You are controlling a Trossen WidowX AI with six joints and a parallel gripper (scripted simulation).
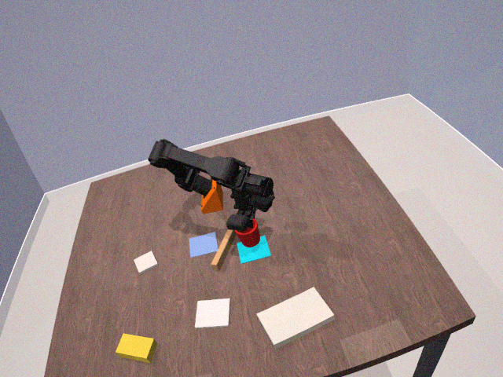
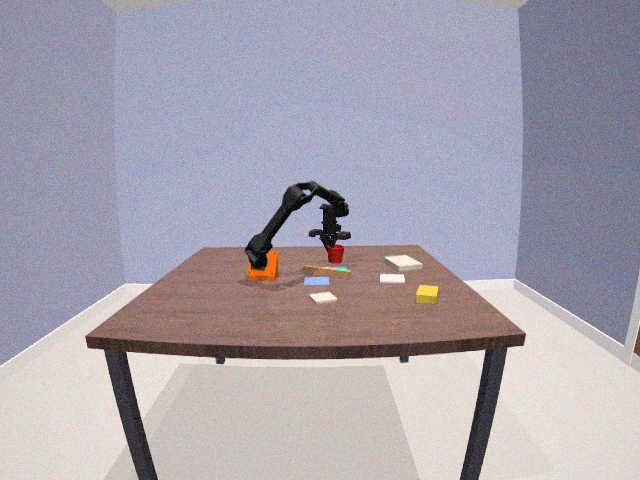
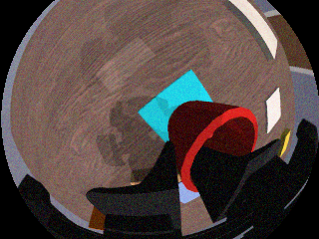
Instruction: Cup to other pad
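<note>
Right now my gripper tip is 3 cm short of the cyan pad, 1 cm to the left of it and 8 cm above it. The rest, counted from my gripper tip: wooden bar 10 cm to the right, 7 cm below; then red cup 3 cm ahead, 1 cm to the right; then blue pad 3 cm behind, 19 cm to the right, 8 cm below.
</note>
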